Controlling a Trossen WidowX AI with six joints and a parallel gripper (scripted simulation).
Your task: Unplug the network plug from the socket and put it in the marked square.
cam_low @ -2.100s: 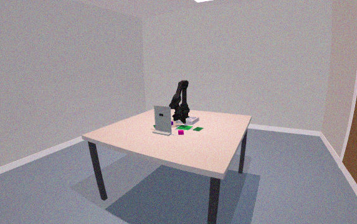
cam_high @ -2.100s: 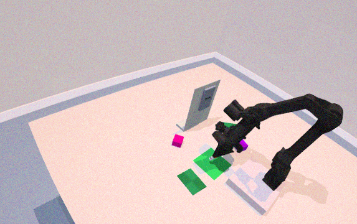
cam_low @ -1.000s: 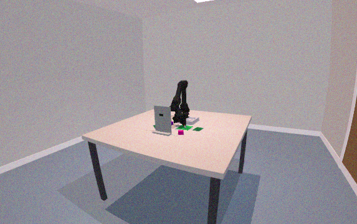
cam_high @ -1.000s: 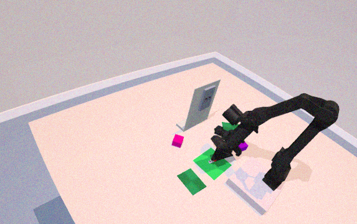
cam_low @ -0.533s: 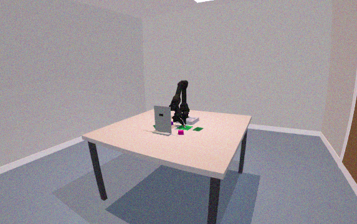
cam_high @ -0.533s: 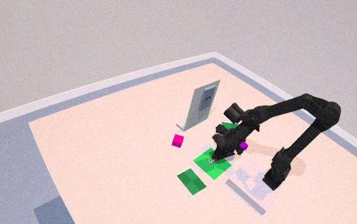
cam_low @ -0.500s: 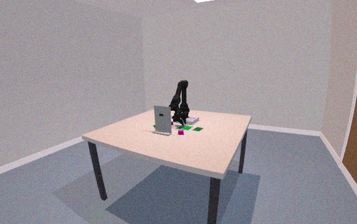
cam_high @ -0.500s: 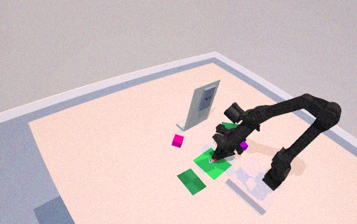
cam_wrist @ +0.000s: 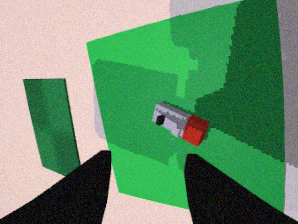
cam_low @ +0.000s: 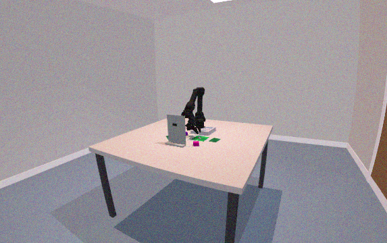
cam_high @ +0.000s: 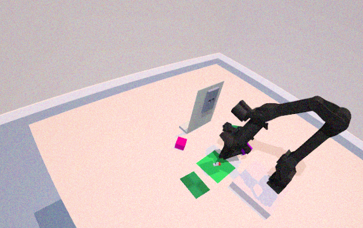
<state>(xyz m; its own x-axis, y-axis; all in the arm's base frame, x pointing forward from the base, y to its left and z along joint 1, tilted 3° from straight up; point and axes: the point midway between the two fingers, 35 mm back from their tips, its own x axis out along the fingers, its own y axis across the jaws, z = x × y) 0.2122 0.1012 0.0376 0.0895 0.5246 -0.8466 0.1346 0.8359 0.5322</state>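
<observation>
Now: gripper tip 4 cm above the network plug and 1 cm to the right of it. Also, from my gripper tip: purple cube (17 cm to the right, 3 cm below); then green marked square (4 cm below, 1 cm to the left); then dark green patch (14 cm to the left, 4 cm below, 2 cm behind).
</observation>
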